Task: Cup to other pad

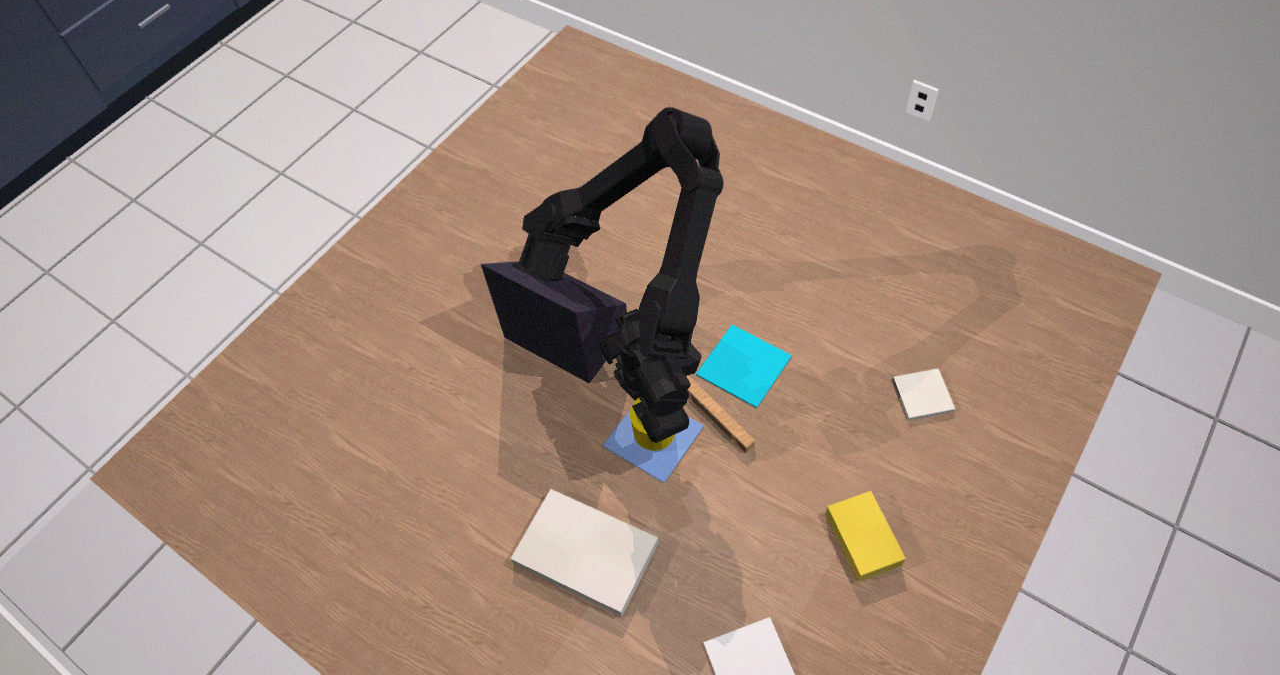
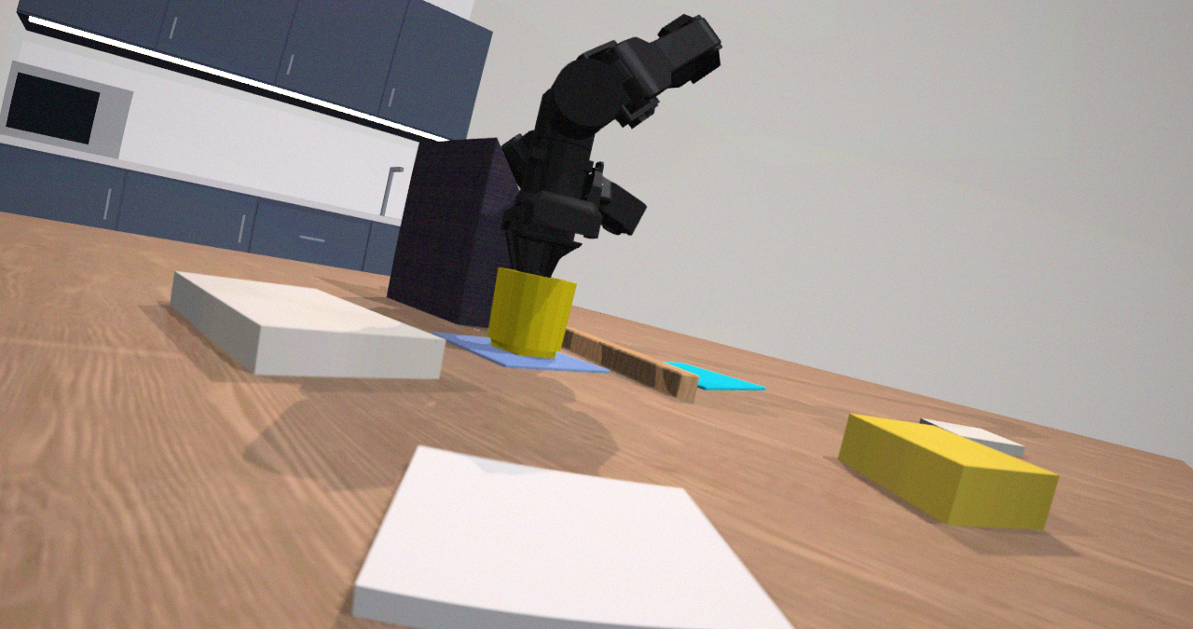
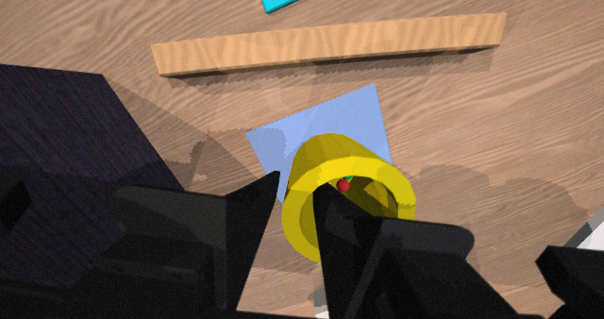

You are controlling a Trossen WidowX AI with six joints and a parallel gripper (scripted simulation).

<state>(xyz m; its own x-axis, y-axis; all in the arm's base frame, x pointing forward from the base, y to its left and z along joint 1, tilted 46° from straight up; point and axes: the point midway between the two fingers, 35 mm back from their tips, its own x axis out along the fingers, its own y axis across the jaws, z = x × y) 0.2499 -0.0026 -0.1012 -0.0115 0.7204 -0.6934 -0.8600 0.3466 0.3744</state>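
My gripper tip is now 2 cm short of the blue pad, 2 cm to the left of it and 5 cm above it. Round my gripper tip: red marble (3 cm ahead, 3 cm to the right, 2 cm below); then yellow cup (2 cm ahead, 2 cm to the right); then green marble (4 cm ahead, 2 cm to the right, 2 cm below).
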